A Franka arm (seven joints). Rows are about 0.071 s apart.
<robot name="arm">
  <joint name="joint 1" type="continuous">
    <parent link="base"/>
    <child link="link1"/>
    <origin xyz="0 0 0.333"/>
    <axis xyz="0 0 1"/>
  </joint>
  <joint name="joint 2" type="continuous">
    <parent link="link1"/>
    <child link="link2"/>
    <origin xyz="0 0 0"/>
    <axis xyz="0 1 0"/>
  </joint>
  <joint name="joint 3" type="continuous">
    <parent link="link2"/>
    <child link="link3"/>
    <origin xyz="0 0 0.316"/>
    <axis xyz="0 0 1"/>
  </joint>
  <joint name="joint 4" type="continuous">
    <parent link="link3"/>
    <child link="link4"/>
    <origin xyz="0.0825 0 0"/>
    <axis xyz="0 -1 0"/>
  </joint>
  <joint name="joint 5" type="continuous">
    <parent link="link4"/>
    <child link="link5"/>
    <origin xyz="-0.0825 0 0.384"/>
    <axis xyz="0 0 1"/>
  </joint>
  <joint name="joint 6" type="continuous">
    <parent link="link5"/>
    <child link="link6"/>
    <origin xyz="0 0 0"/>
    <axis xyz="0 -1 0"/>
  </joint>
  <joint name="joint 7" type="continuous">
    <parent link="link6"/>
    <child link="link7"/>
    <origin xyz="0.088 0 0"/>
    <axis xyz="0 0 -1"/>
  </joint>
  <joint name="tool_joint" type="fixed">
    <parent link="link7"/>
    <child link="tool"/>
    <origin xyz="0 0 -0.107" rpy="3.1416 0 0"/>
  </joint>
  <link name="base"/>
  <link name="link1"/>
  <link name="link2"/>
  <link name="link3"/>
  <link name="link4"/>
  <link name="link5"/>
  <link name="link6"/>
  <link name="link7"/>
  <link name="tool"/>
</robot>
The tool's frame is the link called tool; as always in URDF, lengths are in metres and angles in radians. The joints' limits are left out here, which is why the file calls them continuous.
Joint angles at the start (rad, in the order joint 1, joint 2, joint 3, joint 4, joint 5, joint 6, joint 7): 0.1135, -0.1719, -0.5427, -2.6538, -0.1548, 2.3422, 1.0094
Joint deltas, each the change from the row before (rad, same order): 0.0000, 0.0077, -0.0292, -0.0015, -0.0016, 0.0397, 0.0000; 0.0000, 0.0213, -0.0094, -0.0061, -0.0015, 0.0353, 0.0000; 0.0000, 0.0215, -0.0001, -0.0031, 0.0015, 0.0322, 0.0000; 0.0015, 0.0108, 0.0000, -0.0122, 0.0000, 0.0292, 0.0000; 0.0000, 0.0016, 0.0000, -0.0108, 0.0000, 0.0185, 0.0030; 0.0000, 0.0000, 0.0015, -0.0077, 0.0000, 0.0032, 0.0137
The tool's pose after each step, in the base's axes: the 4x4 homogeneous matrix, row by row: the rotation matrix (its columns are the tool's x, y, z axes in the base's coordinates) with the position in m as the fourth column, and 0 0 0 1 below. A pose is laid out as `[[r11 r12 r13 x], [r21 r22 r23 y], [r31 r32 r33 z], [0 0 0 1]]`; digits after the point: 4 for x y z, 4 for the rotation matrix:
[[0.2293 -0.9655 -0.1235 0.3636], [-0.9711 -0.2356 0.0382 -0.1728], [-0.0659 0.1111 -0.9916 0.2764], [0 0 0 1]]
[[0.2226 -0.9679 -0.1169 0.3626], [-0.9734 -0.2274 0.0286 -0.1763], [-0.0543 0.1075 -0.9927 0.2693], [0 0 0 1]]
[[0.2223 -0.9687 -0.1104 0.3636], [-0.9741 -0.2256 0.0180 -0.1771], [-0.0423 0.1035 -0.9937 0.2633], [0 0 0 1]]
[[0.2254 -0.9687 -0.1045 0.3621], [-0.9736 -0.2279 0.0124 -0.1753], [-0.0358 0.0989 -0.9945 0.2575], [0 0 0 1]]
[[0.2237 -0.9697 -0.0983 0.3603], [-0.9741 -0.2258 0.0109 -0.1738], [-0.0328 0.0933 -0.9951 0.2546], [0 0 0 1]]
[[0.2123 -0.9719 -0.1021 0.3582], [-0.9766 -0.2146 0.0129 -0.1719], [-0.0345 0.0970 -0.9947 0.2523], [0 0 0 1]]

